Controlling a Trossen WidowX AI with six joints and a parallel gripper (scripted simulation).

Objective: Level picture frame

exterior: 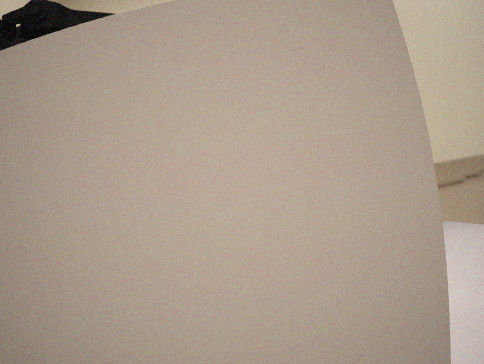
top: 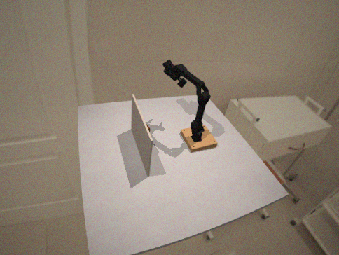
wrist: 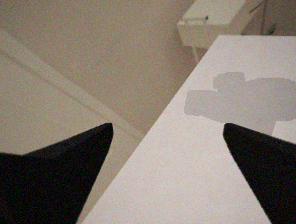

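Now: gripper tip 390 mm to the right of the picture frame, 340 mm short of it and 180 mm above it. Round my gripper tip: wall panel 370 mm to the left, 350 mm ahead, 190 mm below.
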